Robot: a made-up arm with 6 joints. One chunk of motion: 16 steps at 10 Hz.
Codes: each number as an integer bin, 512 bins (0 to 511) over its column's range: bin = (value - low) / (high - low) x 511, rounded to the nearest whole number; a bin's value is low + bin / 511 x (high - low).
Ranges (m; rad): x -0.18..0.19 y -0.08..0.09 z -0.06..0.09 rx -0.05..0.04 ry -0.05..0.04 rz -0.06..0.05
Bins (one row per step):
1: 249 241 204 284 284 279
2: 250 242 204 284 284 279
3: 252 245 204 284 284 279
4: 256 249 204 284 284 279
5: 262 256 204 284 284 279
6: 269 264 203 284 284 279
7: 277 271 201 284 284 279
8: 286 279 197 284 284 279
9: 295 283 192 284 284 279
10: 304 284 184 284 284 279
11: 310 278 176 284 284 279
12: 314 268 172 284 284 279
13: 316 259 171 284 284 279
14: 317 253 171 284 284 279
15: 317 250 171 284 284 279
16: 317 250 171 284 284 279
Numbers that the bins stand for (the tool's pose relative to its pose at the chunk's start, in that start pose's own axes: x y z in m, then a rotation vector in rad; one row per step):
1: 0.0003 0.0002 -0.0001 0.0000 0.0000 0.0001
2: 0.0010 0.0005 -0.0001 0.0000 0.0000 0.0001
3: 0.0025 0.0015 -0.0001 0.0000 0.0000 0.0001
4: 0.0054 0.0028 -0.0001 0.0000 0.0000 0.0001
5: 0.0097 0.0052 -0.0001 0.0000 0.0000 0.0001
6: 0.0148 0.0078 -0.0004 0.0000 0.0000 0.0001
7: 0.0206 0.0102 -0.0010 0.0000 0.0000 0.0001
8: 0.0271 0.0128 -0.0022 0.0000 0.0000 0.0001
9: 0.0336 0.0141 -0.0036 0.0000 0.0000 0.0001
10: 0.0401 0.0145 -0.0060 0.0000 0.0000 0.0001
11: 0.0445 0.0125 -0.0083 0.0000 0.0000 0.0001
12: 0.0474 0.0092 -0.0095 0.0000 0.0000 0.0001
13: 0.0488 0.0062 -0.0098 0.0000 0.0000 0.0001
14: 0.0495 0.0042 -0.0098 0.0000 0.0000 0.0001
15: 0.0495 0.0032 -0.0098 0.0000 0.0000 0.0001
16: 0.0495 0.0032 -0.0098 0.0000 0.0000 0.0001

